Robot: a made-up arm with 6 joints. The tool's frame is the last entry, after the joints.
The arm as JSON. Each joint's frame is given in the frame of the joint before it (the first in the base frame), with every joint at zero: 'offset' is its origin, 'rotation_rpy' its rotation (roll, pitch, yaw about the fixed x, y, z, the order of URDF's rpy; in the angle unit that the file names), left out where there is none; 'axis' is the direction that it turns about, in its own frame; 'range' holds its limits. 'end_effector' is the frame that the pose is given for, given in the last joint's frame.
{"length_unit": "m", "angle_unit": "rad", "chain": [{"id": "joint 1", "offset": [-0.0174, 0.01, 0.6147], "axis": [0.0, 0.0, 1.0], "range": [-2.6, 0.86]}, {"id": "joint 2", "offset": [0.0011, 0.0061, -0.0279], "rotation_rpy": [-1.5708, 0.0, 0.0], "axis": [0.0, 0.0, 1.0], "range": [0.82, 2.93]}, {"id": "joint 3", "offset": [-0.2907, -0.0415, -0.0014], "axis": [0.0, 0.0, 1.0], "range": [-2.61, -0.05]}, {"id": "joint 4", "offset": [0.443, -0.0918, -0.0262], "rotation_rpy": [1.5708, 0.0, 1.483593], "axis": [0.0, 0.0, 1.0], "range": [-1.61, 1.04]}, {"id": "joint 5", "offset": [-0.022, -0.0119, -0.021], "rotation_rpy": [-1.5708, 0.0, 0.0], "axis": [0.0, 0.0, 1.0], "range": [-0.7, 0.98]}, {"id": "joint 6", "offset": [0.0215, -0.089, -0.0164], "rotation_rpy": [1.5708, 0.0, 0.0], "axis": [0.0, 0.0, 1.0], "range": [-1.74, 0.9]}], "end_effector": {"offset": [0.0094, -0.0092, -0.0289], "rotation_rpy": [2.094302, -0.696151, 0.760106]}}
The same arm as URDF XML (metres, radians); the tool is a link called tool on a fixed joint. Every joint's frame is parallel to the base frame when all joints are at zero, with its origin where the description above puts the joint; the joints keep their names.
<robot name="arm">
<joint name="tool_joint" type="fixed"><parent link="link6"/><child link="tool"/><origin xyz="-0.028 -0.0092 -0.0119" rpy="3.0077 0.5215 0.6557"/></joint>
<joint name="joint 6" type="revolute"><parent link="link5"/><child link="link6"/><origin xyz="0.0905 -0.0164 -0.0137"/><axis xyz="0.9962 0 0.0871"/><limit lower="-1.74" upper="0.9"/></joint>
<joint name="joint 5" type="revolute"><parent link="link4"/><child link="link5"/><origin xyz="-0.0228 -0.0119 0.0201"/><axis xyz="0 1 0"/><limit lower="-0.7" upper="0.98"/></joint>
<joint name="joint 4" type="revolute"><parent link="link3"/><child link="link4"/><origin xyz="0.443 -0.0262 0.0918"/><axis xyz="0.9962 0 0.0871"/><limit lower="-1.61" upper="1.04"/></joint>
<joint name="joint 3" type="revolute"><parent link="link2"/><child link="link3"/><origin xyz="-0.2907 -0.0014 0.0415"/><axis xyz="0 1 0"/><limit lower="-2.61" upper="-0.05"/></joint>
<joint name="joint 2" type="revolute"><parent link="link1"/><child link="link2"/><origin xyz="0.0011 0.0061 -0.0279"/><axis xyz="0 1 0"/><limit lower="0.82" upper="2.93"/></joint>
<joint name="joint 1" type="revolute"><parent link="base"/><child link="link1"/><origin xyz="-0.0174 0.01 0.6147"/><axis xyz="0 0 1"/><limit lower="-2.6" upper="0.86"/></joint>
<link name="base"/>
<link name="link1"/>
<link name="link2"/>
<link name="link3"/>
<link name="link4"/>
<link name="link5"/>
<link name="link6"/>
<link name="tool"/>
</robot>

